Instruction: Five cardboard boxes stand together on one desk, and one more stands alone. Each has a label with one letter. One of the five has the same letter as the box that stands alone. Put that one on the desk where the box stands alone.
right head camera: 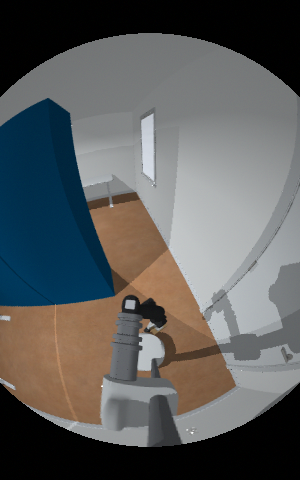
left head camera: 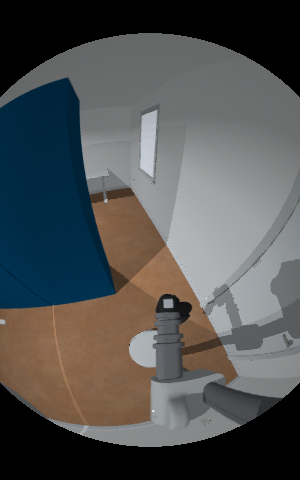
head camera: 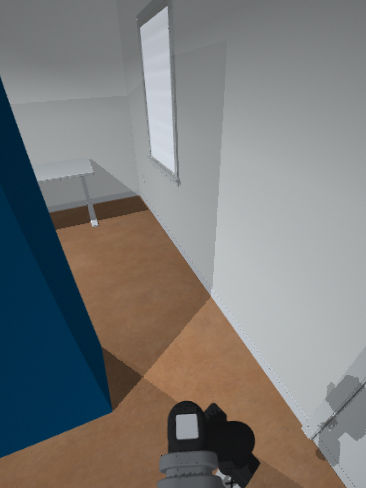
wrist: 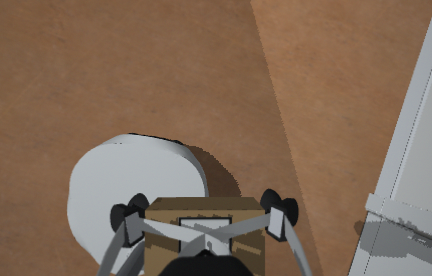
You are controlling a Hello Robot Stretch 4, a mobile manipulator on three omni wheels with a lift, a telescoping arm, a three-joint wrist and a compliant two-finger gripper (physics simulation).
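Pixels of known places: gripper, fingertip midpoint: [right head camera: 154, 324] [head camera: 223, 478] [wrist: 205, 207]; robot's base, link origin: [right head camera: 143, 350] [left head camera: 149, 347] [wrist: 149, 192].
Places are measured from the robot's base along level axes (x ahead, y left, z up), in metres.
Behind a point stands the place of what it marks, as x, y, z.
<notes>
My gripper [wrist: 205, 207] @(0.217, -0.087, 0.709) is shut on a brown cardboard box [wrist: 207, 204] @(0.226, -0.083, 0.736) [right head camera: 159, 328] @(0.184, -0.113, 0.755), with one finger pad on each side of it in the wrist view. The box has a white label with a black border; fingers and the dark wrist part cover much of it, and I cannot read the letter. The box is held above the floor, beside the robot's round white base. Part of a white desk [head camera: 65, 170] @(2.962, 1.315, 0.693) [left head camera: 98, 174] @(2.906, 1.194, 0.693) [right head camera: 98, 181] @(2.809, 1.268, 0.693) shows far off at the left, its left part hidden behind the blue panel. The other boxes do not show.
A tall blue panel [head camera: 40, 300] @(0.636, 0.462, 0.947) [left head camera: 40, 200] @(0.574, 0.626, 1.295) [right head camera: 30, 210] @(0.555, 0.677, 1.290) stands close on the left. A grey-white wall [head camera: 290, 200] @(0.984, -0.481, 1.104) with a window [head camera: 160, 90] @(2.485, 0.090, 1.482) runs along the right. Brown floor [head camera: 125, 270] @(1.910, 0.537, -0.027) lies between them towards the desk. My white base [wrist: 135, 170] @(0.075, 0.061, 0.187) is below the gripper.
</notes>
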